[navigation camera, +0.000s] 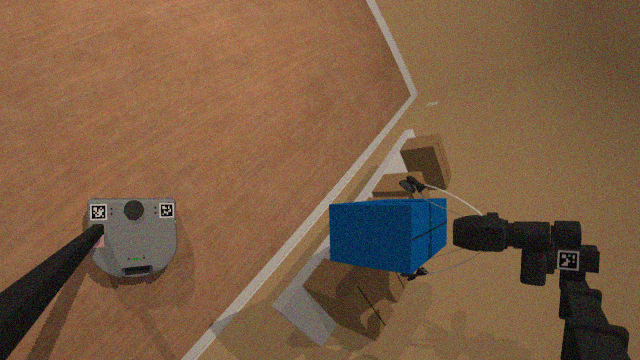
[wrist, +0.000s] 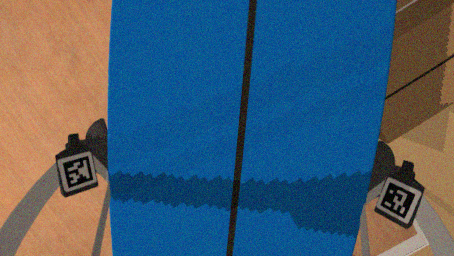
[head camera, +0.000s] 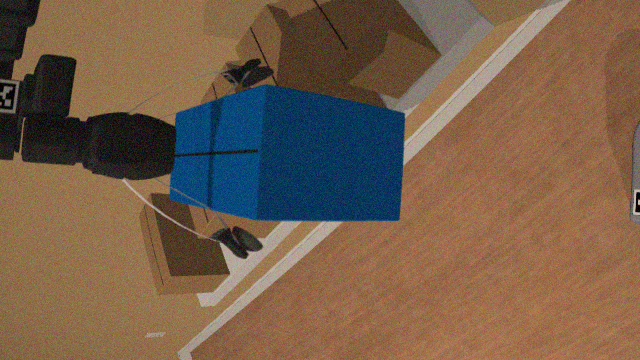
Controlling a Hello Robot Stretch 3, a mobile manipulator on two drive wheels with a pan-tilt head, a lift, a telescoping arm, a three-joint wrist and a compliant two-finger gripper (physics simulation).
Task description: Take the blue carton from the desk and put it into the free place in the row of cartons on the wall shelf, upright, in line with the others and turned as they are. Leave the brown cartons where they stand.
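Places are measured from the robot's base along level axes (x left, y ahead, z down), in metres.
Where they show: robot's base, origin of the base link: [navigation camera: 134, 208].
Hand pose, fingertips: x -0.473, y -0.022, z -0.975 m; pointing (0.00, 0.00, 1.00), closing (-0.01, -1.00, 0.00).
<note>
Each offset is from my fingertips to the top centre of the thing. Level surfaces: height alone.
The blue carton @[dx -0.015, dy +0.000, dz -0.077 m] [head camera: 330, 155] [navigation camera: 370, 232] [wrist: 175, 100] is held between the fingers of my gripper [head camera: 243, 157] [navigation camera: 414, 229] [wrist: 237, 151], one fingertip at each side. Its face with the black line is towards the gripper's palm. In the head and navigation views it overlaps the wall shelf @[dz +0.326 m] [head camera: 455, 25] [navigation camera: 305, 305] and covers the middle of the row; whether it touches the shelf, I cannot tell. One brown carton @[dx -0.704, dy +0.216, dz +0.145 m] [head camera: 195, 245] [navigation camera: 425, 160] stands at one end, another brown carton @[dx -0.098, dy -0.267, dz +0.145 m] [head camera: 320, 50] [navigation camera: 345, 295] towards the other. Their black lines slant differently from the blue carton's. The free place is not clearly visible.
Another brown carton [navigation camera: 400, 182] shows beside the upper fingertip in the navigation view. Part of a brown carton [wrist: 420, 60] shows right of the blue one in the wrist view. My grey base [navigation camera: 135, 240] stands on the wooden floor @[dz +0.975 m] [navigation camera: 200, 100]. A white skirting strip [head camera: 450, 102] borders the tan wall.
</note>
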